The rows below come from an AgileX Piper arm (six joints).
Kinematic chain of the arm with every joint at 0, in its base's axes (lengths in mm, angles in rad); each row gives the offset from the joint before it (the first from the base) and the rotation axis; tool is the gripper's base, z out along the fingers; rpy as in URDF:
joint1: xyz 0 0 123 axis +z
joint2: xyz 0 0 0 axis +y
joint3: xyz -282.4 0 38.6 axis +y
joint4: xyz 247.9 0 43.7 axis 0.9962 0 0.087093
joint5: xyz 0 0 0 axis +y
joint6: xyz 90.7 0 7.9 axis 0.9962 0 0.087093
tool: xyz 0 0 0 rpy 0 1.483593 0
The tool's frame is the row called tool.
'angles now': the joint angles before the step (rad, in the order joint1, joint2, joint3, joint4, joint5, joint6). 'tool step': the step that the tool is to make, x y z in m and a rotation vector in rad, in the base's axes. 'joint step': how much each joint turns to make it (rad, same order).
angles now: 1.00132 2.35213 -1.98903 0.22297 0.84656 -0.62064
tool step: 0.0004 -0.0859 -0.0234 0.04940 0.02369 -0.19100
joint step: -0.10617 -0.24097 0.55569 0.13425 -0.34294 -0.06800
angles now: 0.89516 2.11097 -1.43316 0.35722 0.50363 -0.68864
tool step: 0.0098 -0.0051 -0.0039 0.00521 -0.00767 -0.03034
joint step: -0.02323 0.01085 -0.00038 0.00162 -0.02071 0.00022
